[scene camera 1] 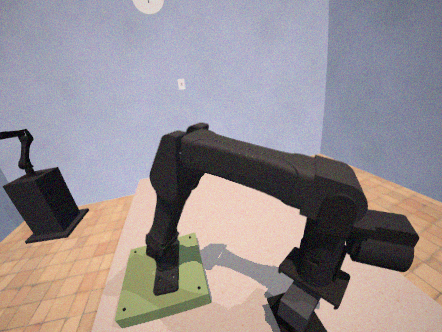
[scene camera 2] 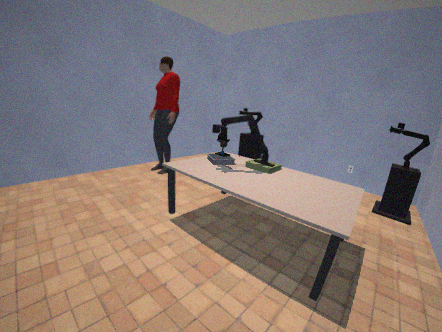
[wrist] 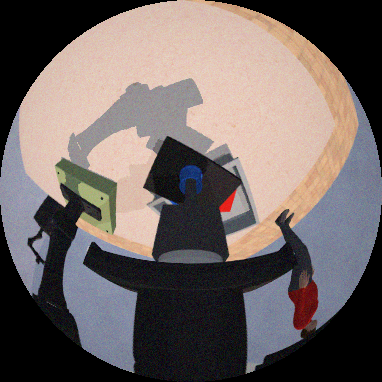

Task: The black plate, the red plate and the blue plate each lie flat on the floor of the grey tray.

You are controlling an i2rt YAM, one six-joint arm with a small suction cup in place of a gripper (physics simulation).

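Pixels of known places: hand, its tool point: (scene camera 2: 222,155) (wrist: 190,171); arm's base, origin of its link: (scene camera 1: 168,264) (scene camera 2: 263,163) (wrist: 78,200).
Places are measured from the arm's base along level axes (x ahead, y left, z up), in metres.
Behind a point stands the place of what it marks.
Observation:
My suction cup (scene camera 2: 222,153) (wrist: 191,179) @[x 0.298, y -0.255, z 0.053 m] is blue and holds the black plate (wrist: 165,167) @[x 0.292, y -0.223, z 0.063 m] on its underside. The black plate is over the grey tray (scene camera 2: 227,162) @[x 0.208, y -0.269, z -0.030 m] (wrist: 240,225) @[x 0.185, y -0.511, z -0.011 m] and covers much of it in the wrist view; its height above the tray floor is hard to tell. A corner of the red plate (wrist: 228,201) @[x 0.229, y -0.418, z -0.035 m] shows inside the tray, right of the cup. A small sliver of the blue plate (wrist: 173,203) @[x 0.147, y -0.294, z -0.034 m] shows at the left part of the tray. The rest of both is hidden. In scene camera 1 the cup and tray do not show.
The arm's green base block (scene camera 1: 195,299) @[x 0.079, y -0.129, z -0.004 m] (scene camera 2: 263,166) @[x 0.076, y 0.048, z -0.006 m] (wrist: 108,205) @[x 0.073, y -0.129, z 0.004 m] stands on the pale table (scene camera 1: 230,205) @[x 0.284, y 0.313, z -0.048 m] (scene camera 2: 305,195) @[x 0.291, y 0.554, z -0.048 m] (wrist: 260,105) @[x 0.464, y -0.321, z -0.048 m], to the left of the tray in the wrist view. A person in red (scene camera 2: 168,92) (wrist: 303,305) stands beyond the table. Another arm on a black pedestal (scene camera 1: 42,205) (scene camera 2: 401,187) stands apart.

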